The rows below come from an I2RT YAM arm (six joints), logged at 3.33 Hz.
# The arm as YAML. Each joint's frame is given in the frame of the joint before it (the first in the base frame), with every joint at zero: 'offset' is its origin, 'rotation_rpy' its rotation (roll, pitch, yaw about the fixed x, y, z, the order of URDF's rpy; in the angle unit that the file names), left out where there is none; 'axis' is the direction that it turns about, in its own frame. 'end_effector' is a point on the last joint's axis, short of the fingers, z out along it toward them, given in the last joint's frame.
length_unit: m
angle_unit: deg
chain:
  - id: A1
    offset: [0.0, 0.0, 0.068]
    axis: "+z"
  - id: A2
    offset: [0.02, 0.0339, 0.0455]
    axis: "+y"
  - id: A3
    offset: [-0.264, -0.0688, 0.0]
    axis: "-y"
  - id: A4
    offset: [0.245, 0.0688, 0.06]
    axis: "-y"
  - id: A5
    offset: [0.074, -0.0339, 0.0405]
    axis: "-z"
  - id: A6
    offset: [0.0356, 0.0, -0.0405]
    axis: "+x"
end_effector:
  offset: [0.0, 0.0, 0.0]
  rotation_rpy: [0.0, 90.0, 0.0]
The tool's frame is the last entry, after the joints.
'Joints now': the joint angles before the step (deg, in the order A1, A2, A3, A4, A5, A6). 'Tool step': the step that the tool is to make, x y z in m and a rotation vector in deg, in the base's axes. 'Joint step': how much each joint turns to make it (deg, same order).
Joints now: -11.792, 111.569, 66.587, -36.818, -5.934, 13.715
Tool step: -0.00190, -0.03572, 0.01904, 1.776, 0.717, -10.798
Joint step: -5.792, -0.504, 4.240, -5.312, -0.831, 5.202
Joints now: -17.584, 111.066, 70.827, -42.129, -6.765, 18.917
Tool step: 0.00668, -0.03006, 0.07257, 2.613, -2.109, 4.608
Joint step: -4.524, -1.442, 15.324, -17.028, -4.350, -8.742
